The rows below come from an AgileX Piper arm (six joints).
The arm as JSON. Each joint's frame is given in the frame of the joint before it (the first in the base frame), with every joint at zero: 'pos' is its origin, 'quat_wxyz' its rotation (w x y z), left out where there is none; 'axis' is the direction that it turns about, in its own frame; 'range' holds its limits. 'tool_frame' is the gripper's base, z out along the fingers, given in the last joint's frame.
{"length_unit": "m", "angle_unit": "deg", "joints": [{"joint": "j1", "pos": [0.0, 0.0, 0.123], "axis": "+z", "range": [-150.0, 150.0]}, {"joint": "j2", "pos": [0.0, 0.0, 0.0], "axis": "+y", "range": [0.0, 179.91]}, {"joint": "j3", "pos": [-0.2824, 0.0, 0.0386], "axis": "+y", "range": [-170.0, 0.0]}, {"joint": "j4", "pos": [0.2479, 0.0, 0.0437], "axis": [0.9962, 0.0, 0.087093], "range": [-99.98, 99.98]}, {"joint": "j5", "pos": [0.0, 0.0, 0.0], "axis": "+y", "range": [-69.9, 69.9]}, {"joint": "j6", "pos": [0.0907, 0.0, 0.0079], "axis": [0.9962, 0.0, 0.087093], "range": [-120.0, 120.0]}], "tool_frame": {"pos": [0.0, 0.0, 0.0], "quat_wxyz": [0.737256, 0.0, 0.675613, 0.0]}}
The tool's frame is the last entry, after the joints.
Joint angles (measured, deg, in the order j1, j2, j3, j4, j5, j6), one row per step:
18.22, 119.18, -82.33, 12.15, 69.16, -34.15
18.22, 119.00, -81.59, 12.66, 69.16, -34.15
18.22, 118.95, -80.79, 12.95, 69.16, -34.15
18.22, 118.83, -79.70, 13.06, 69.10, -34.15
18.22, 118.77, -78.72, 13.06, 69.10, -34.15
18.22, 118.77, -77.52, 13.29, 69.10, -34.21
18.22, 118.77, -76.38, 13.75, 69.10, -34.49
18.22, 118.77, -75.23, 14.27, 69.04, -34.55
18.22, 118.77, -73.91, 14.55, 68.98, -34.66
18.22, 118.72, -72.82, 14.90, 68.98, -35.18
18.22, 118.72, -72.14, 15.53, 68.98, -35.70
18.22, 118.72, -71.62, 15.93, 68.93, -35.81
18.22, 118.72, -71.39, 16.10, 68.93, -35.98
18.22, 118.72, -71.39, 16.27, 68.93, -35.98
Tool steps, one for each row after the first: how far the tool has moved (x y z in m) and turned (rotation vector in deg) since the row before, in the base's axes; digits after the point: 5 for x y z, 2 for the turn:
-0.00271, -0.00011, -0.00135, 0.24, 0.67, -0.27
-0.00282, -0.00048, -0.00245, 0.00, 0.79, -0.16
-0.00373, -0.00107, -0.00305, -0.21, 0.89, -0.07
-0.00344, -0.00113, -0.00301, -0.29, 0.87, 0.00
-0.00433, -0.00107, -0.00401, -0.18, 1.19, -0.08
-0.00424, -0.00070, -0.00366, 0.08, 1.16, -0.01
-0.00427, -0.00063, -0.00362, 0.06, 1.15, -0.28
-0.00492, -0.00120, -0.00413, -0.16, 1.25, -0.09
-0.00422, -0.00086, -0.00296, 0.12, 1.00, 0.25
-0.00274, 0.00005, -0.00187, 0.44, 0.73, 0.06
-0.00202, -0.00007, -0.00146, 0.17, 0.52, -0.18
-0.00093, -0.00005, -0.00063, 0.12, 0.23, 0.04
-0.00003, 0.00024, 0.00005, 0.12, 0.04, -0.11

